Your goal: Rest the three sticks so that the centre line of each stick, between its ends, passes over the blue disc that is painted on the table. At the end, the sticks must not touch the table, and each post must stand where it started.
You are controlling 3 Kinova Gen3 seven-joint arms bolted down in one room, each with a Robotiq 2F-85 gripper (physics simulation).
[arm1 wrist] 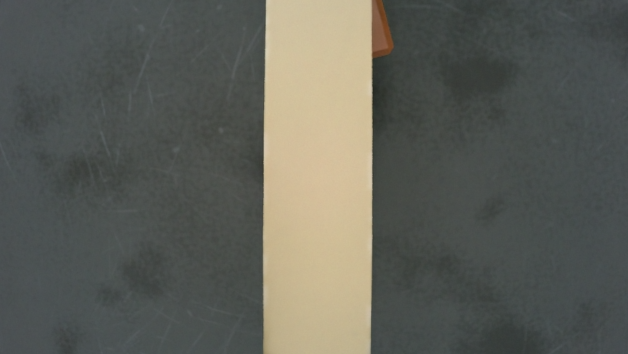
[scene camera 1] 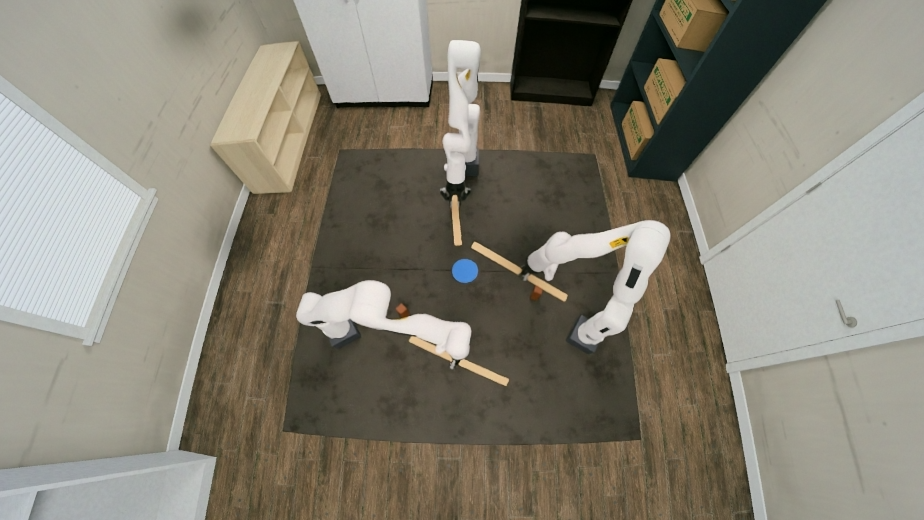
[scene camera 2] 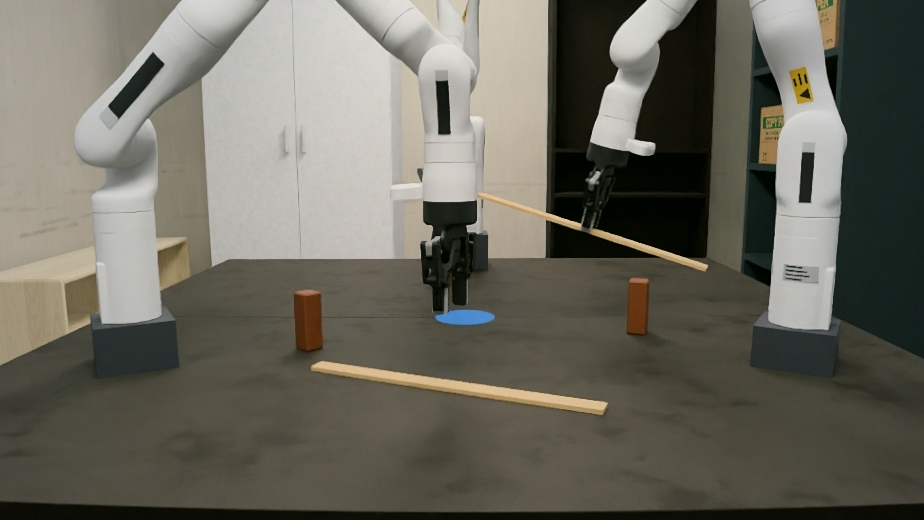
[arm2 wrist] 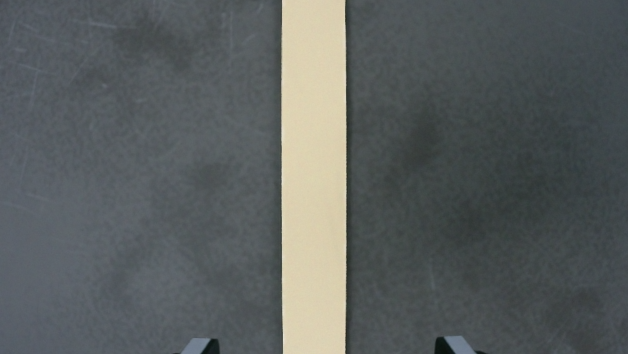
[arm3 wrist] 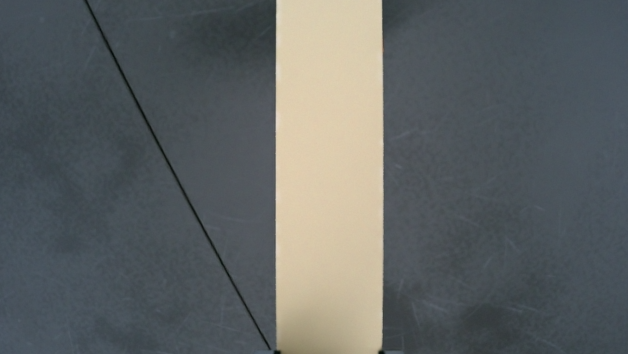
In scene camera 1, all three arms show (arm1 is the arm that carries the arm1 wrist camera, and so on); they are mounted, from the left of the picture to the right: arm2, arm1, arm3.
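Note:
Arm1's gripper is shut on a pale stick, whose visible end points towards the blue disc. Arm3's gripper is shut on a second stick, held above the table at the disc's right. Arm2's gripper is open over the third stick, which lies on the table. Red-brown posts stand left and right; another post shows partly beside arm1's stick.
Arm2's forearm reaches over the table between the left post and the lying stick. Arm3's forearm spans the right side. Arm1 hides the table near its base. A thin dark seam crosses the table.

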